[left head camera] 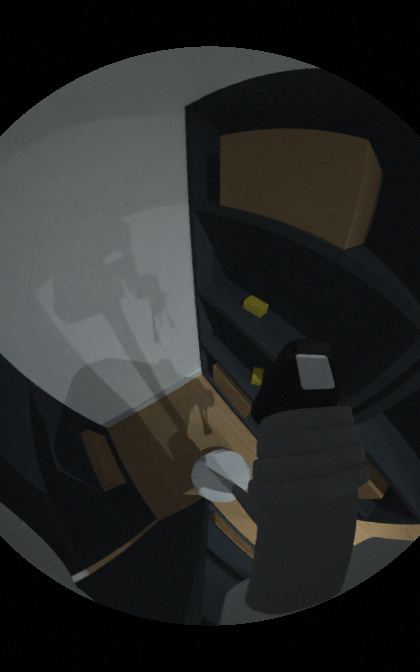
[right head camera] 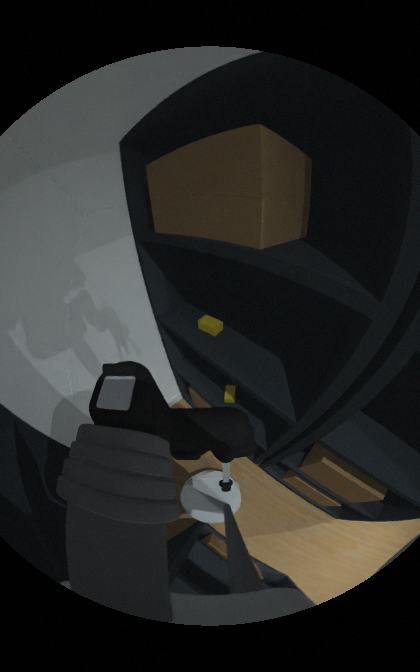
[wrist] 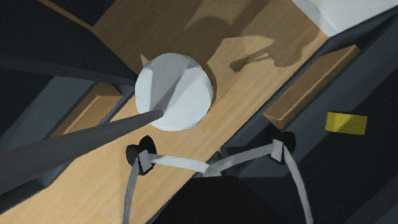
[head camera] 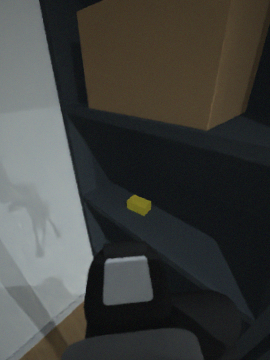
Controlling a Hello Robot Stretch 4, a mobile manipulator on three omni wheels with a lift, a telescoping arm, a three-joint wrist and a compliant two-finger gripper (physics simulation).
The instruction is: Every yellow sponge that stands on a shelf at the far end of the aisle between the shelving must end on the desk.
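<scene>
One yellow sponge lies on the shelf below the large box, near the end wall. A second yellow sponge is on a lower shelf beneath it, partly hidden by the arm in the left head view. A yellow sponge also shows in the wrist view, right of the fingers and well apart from them. My gripper points down over the floor, fingers wide apart, with no object between them. In the head view the wrist hides the gripper. The desk does not show.
A large brown box stands on the upper shelf. The dark shelving runs along the right. A pale wall closes the left. A round white disc is low over the wooden floor. Brown boxes sit on low shelves.
</scene>
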